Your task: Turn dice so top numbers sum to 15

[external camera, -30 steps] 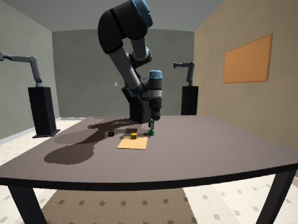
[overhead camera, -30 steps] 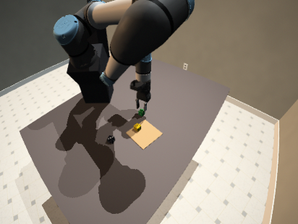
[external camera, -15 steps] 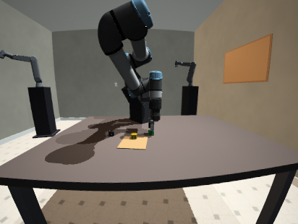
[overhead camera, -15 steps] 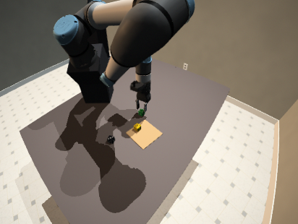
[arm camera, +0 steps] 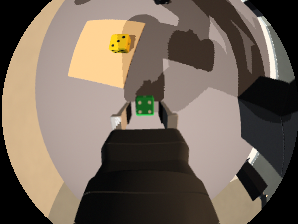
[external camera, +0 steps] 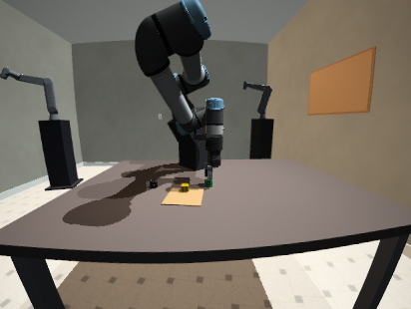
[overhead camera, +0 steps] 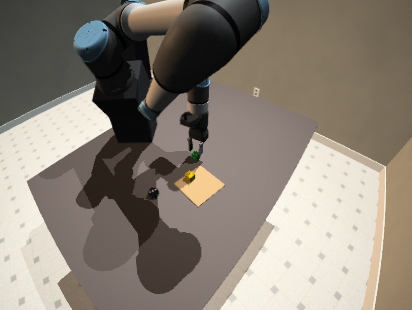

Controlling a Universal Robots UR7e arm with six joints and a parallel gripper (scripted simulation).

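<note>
Right now the green die is 4 cm below my hand. Round my hand: black die 6 cm behind, 24 cm to the right, 4 cm below; then yellow die 3 cm ahead, 12 cm to the right, 4 cm below; then tan mat 7 cm ahead, 13 cm to the right, 5 cm below.
</note>
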